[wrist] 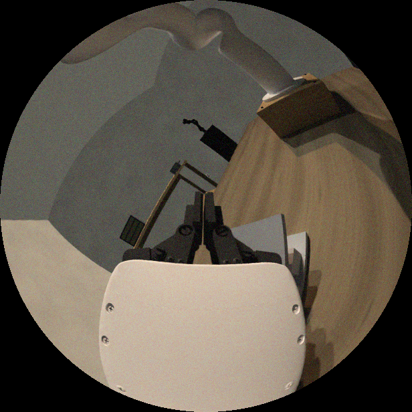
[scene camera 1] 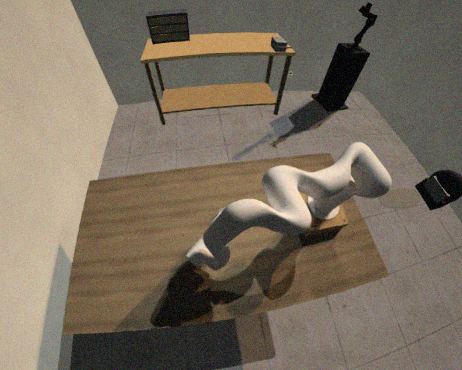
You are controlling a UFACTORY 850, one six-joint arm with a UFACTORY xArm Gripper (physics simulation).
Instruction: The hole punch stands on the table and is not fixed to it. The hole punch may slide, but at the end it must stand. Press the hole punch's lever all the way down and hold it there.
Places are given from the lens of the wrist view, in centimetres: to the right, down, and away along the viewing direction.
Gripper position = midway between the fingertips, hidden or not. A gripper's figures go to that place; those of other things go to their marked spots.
gripper (wrist: 203,204): 0, 0, 13
hole punch (wrist: 297,243): 13, 5, 15
